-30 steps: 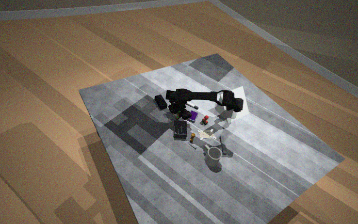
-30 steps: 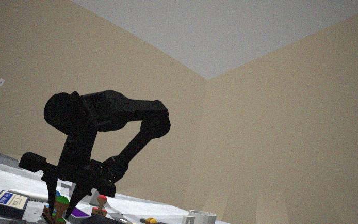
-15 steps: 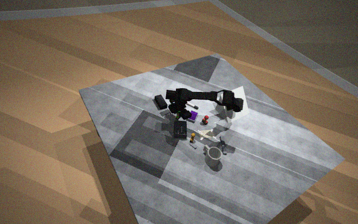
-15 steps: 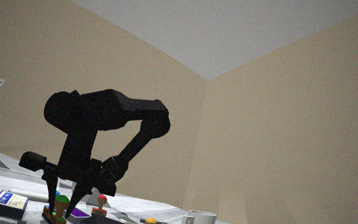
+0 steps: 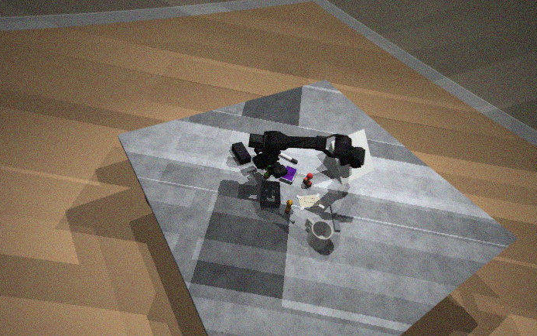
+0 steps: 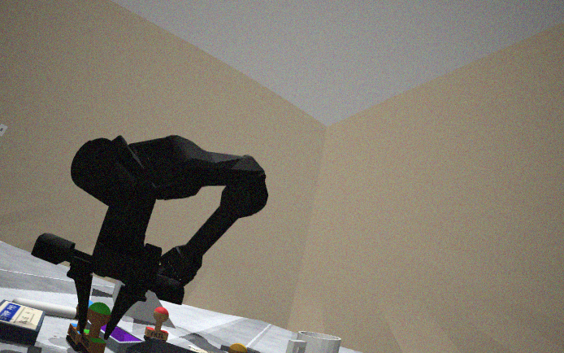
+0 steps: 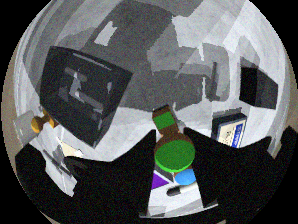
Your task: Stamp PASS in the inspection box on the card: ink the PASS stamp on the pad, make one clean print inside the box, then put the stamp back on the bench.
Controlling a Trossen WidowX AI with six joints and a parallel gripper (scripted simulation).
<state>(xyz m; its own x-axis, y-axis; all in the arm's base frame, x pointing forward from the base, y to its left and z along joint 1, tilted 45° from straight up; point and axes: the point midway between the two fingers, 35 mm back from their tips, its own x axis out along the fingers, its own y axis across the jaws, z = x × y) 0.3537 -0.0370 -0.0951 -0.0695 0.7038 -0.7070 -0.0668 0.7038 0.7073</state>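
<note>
The blue-knobbed stamp lies 40 mm behind my gripper tip, 20 mm to the right of it and 10 mm below it. Also, from my gripper tip: blue-labelled box 40 mm behind, 100 mm to the right, 20 mm below; purple ink pad 100 mm behind, 30 mm to the left, 30 mm below; green-knobbed stamp right at my gripper tip.
</note>
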